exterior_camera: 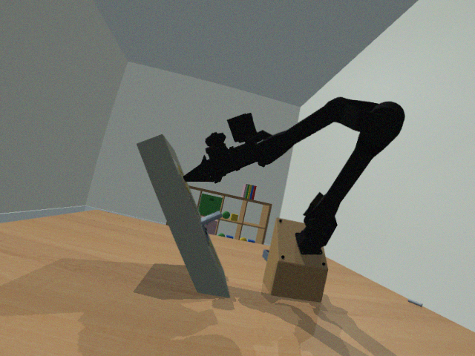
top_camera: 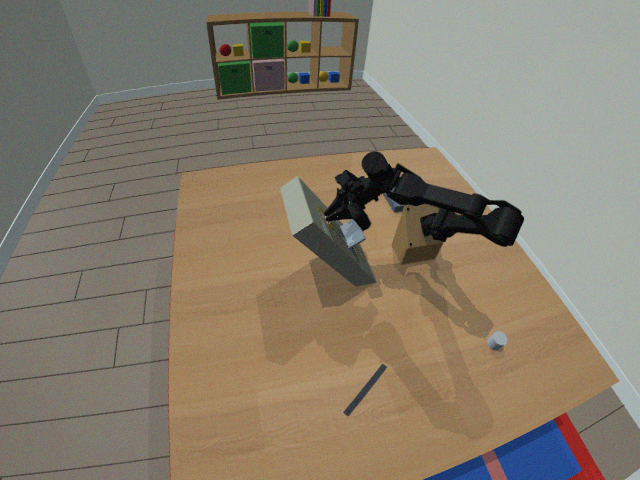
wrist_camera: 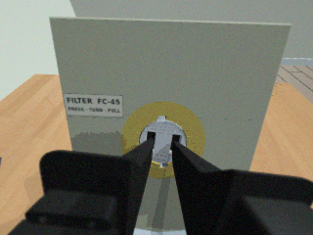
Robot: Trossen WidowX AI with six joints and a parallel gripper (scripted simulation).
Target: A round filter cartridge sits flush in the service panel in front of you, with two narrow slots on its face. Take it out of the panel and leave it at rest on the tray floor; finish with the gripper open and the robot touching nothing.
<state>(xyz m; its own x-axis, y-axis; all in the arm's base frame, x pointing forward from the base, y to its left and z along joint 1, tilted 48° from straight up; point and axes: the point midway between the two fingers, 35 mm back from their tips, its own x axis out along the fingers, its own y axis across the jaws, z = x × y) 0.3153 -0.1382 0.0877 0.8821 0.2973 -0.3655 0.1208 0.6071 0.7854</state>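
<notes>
Now: gripper tip 2 cm short of the round grey filter cartridge and 1 cm above it. Round my gripper tip: grey service panel 8 cm below, 3 cm behind; then small grey bracket 10 cm below, 8 cm behind, 1 cm to the left; then grey-blue tray 45 cm behind, 24 cm to the right, 23 cm below.
</notes>
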